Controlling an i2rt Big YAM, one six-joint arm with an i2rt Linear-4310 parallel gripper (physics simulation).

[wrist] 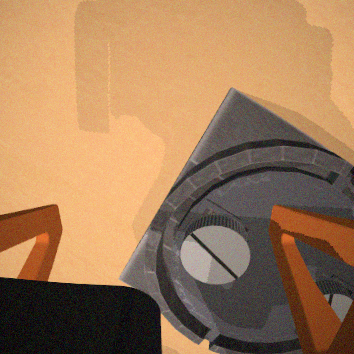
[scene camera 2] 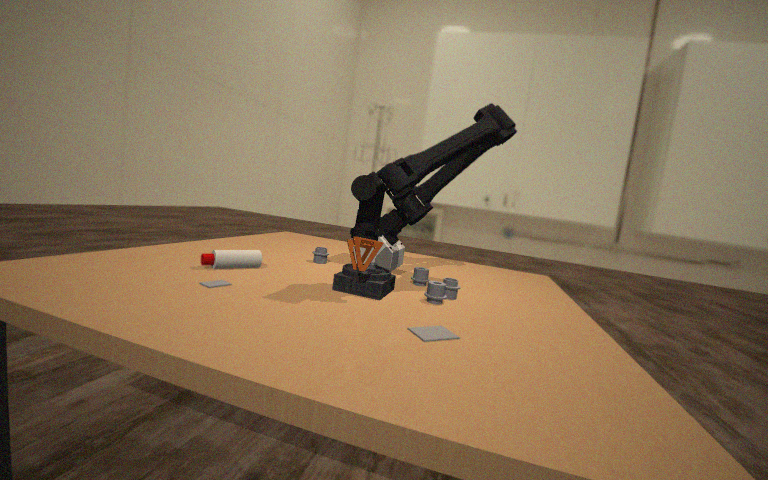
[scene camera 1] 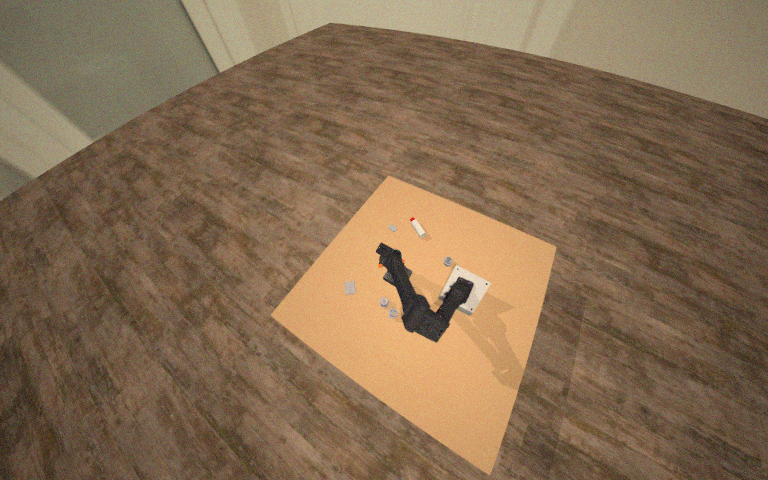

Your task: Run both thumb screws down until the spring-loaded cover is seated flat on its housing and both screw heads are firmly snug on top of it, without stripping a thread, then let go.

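Frame: origin at the arm's base, x left, y down, z back, level; millimetres.
Seen in the pictures: gripper, between the fingertips: (wrist: 164, 218) (scene camera 2: 358, 270); arm's base, origin of its link: (scene camera 2: 383, 230) (scene camera 1: 461, 289).
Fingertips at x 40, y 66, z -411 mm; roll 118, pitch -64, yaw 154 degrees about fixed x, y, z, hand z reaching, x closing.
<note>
Offsets run from my fingertips to a thing's top centre.
The dark housing @(dx +6, dy +4, dz +58 mm) (scene camera 1: 387, 277) (scene camera 2: 362, 287) (wrist: 227, 117) is a square block with a raised, notched ring. The round dark cover @(dx +6, dy +6, dz +58 mm) (wrist: 270, 305) lies inside the ring. One thumb screw @(dx +3, dy -5, dz +26 mm) (wrist: 215, 255) shows a pale slotted head with a knurled rim, its slot slanting. The other thumb screw @(dx +9, dy -6, dz +90 mm) (wrist: 340, 306) is partly hidden behind the right finger in the wrist view. My gripper (scene camera 2: 360, 269) (wrist: 164, 218) is open and empty, low over the housing. In the wrist view the first screw head appears between the fingers, nearer the right one. Whether the cover is flat or the heads touch it cannot be told.
Grey flanged knobs @(dx -216, dy +11, dz +288 mm) (scene camera 1: 448, 261) @(dx +187, dy +11, dz +67 mm) (scene camera 1: 384, 302) (scene camera 2: 435, 292) stand around the housing. A white cylinder with a red end @(dx -361, dy +10, dz +17 mm) (scene camera 1: 418, 228) (scene camera 2: 236, 259) lies on its side. Flat grey plates @(dx +203, dy +57, dz -156 mm) (scene camera 1: 350, 287) (scene camera 2: 433, 333) @(dx -291, dy +57, dz -134 mm) (scene camera 2: 215, 283) lie on the table. The arm's white base (scene camera 1: 481, 288) is bolted down.
</note>
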